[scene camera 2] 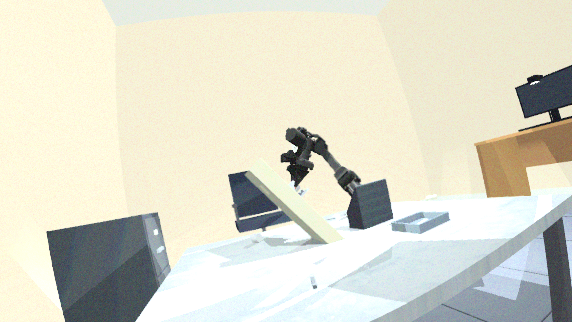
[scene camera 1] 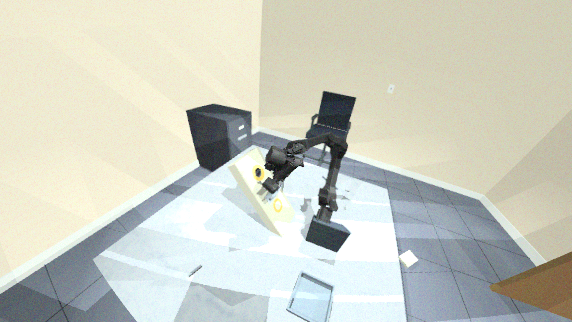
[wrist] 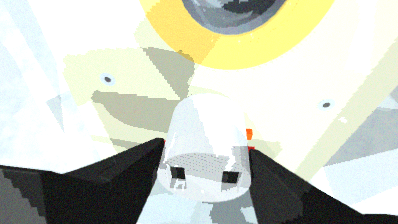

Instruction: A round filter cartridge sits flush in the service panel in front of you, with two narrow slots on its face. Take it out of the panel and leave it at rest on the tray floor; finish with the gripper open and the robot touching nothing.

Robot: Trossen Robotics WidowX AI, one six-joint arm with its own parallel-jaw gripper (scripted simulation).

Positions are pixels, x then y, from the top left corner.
Scene:
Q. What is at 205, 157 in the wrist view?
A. A round filter cartridge.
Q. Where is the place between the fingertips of my gripper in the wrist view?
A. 205, 151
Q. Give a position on a cream service panel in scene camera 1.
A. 249, 172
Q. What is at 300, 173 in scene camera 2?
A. My gripper.

